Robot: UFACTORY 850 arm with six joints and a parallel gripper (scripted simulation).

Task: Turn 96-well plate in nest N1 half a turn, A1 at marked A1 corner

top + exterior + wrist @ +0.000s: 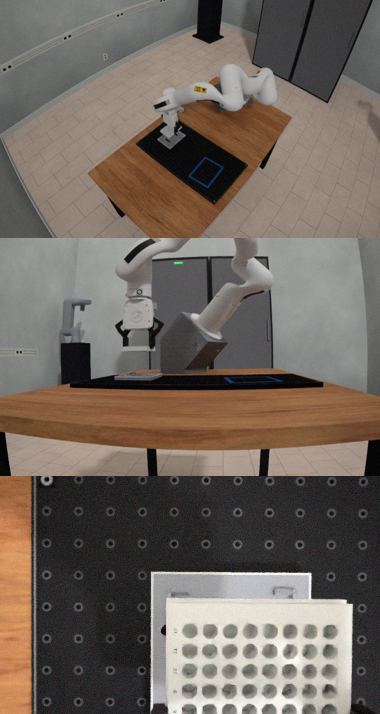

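My gripper is now 10 cm above the grey plate nest. From my hand the other things lie so: white 96-well plate (1 cm below).
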